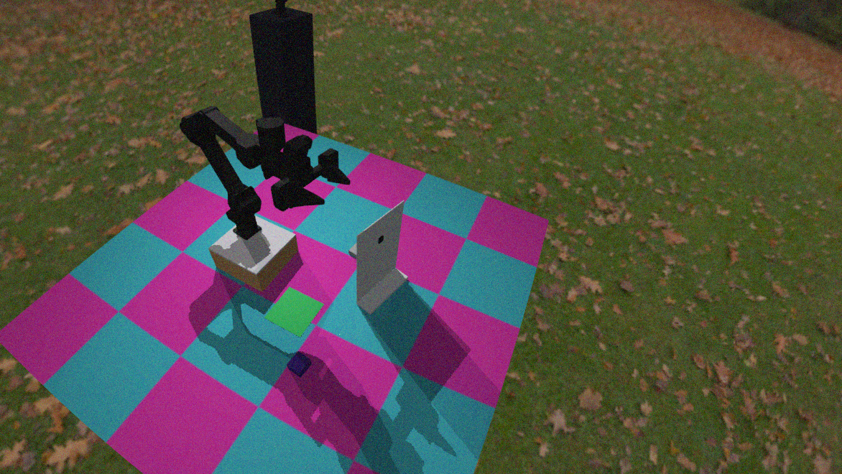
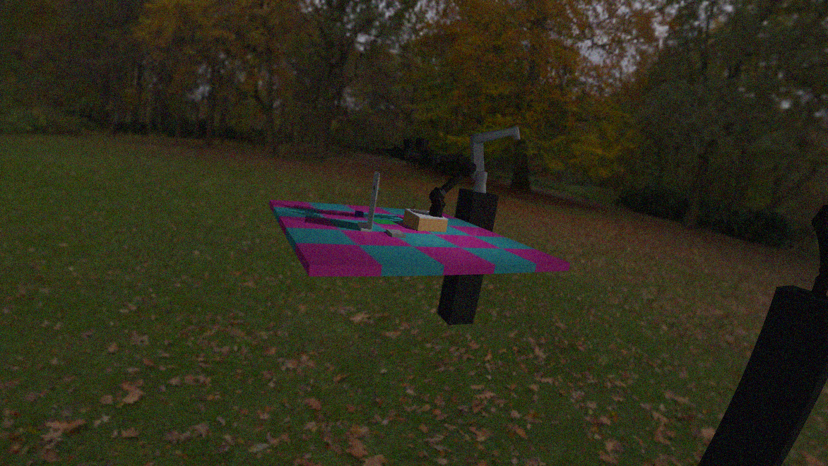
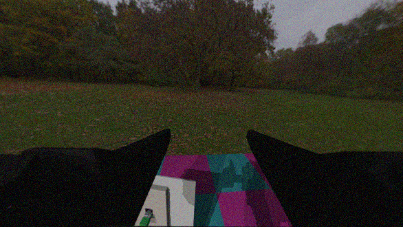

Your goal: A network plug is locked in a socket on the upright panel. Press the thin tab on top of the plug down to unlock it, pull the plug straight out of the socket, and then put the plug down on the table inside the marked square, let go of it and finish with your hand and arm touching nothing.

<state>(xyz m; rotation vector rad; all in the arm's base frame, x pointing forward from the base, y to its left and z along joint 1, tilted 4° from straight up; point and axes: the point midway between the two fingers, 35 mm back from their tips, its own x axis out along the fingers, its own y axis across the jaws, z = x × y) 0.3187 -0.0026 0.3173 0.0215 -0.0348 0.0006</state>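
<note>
My gripper tip is now 190 mm above the network plug, 100 mm to the right of it and 40 mm short of it. The rest, counted from my gripper tip: green marked square: 400 mm below, 110 mm to the right, 80 mm behind; block: 390 mm below, 230 mm to the right, 40 mm ahead; upright panel: 270 mm below, 90 mm to the left, 60 mm ahead.
</note>
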